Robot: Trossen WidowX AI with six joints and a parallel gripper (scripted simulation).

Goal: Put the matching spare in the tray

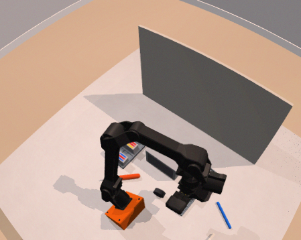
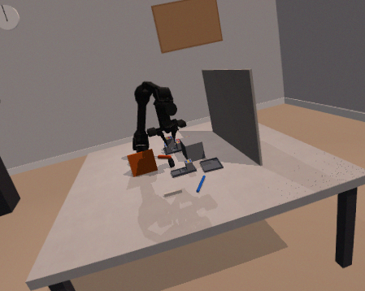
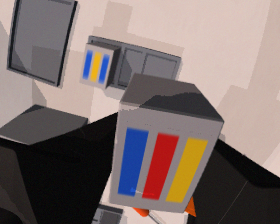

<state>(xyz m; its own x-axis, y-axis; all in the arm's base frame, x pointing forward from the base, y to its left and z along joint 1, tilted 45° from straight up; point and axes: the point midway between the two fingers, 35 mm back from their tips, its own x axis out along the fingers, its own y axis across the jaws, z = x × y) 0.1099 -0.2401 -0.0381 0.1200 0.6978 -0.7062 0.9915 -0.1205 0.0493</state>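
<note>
My gripper tip is 18 cm short of the tray, 16 cm above it and 3 cm to the left of it. From my gripper tip the other things lie so: small black puck: 14 cm below, 11 cm to the left; then rack: 16 cm below, 3 cm ahead; then blue pen: 18 cm to the right, 16 cm below, 6 cm ahead.
</note>
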